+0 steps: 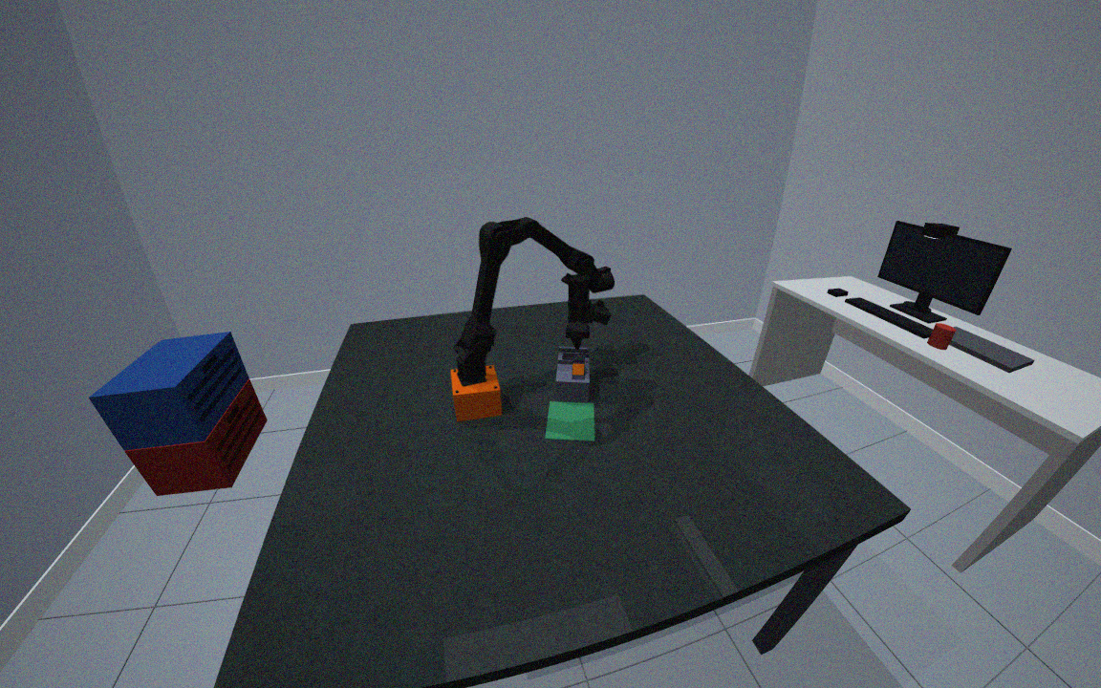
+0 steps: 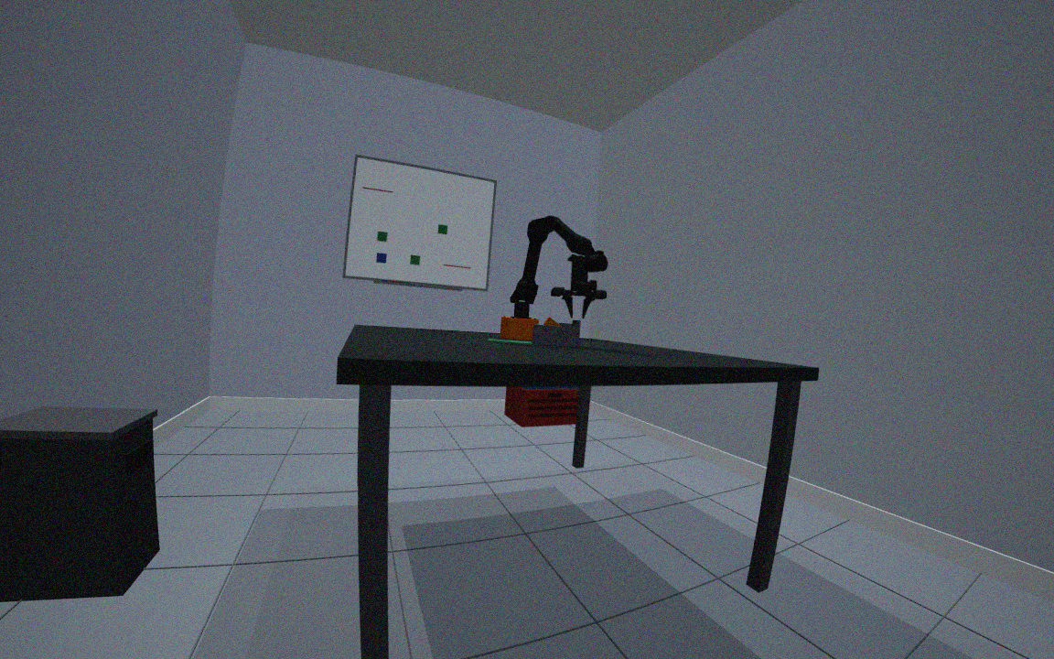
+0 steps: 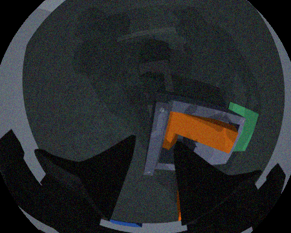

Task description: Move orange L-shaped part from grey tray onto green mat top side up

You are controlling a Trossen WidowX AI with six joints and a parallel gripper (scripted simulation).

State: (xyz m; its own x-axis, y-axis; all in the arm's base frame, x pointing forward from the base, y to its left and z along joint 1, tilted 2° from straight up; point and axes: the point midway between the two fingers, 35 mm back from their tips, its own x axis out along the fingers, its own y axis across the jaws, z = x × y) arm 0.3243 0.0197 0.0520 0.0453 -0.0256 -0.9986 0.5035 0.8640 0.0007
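My gripper tip is now 50 mm above the orange L-shaped part, 40 mm to the left of it and 30 mm past it. Round my gripper tip: green mat: 190 mm to the right, 120 mm behind, 110 mm below.
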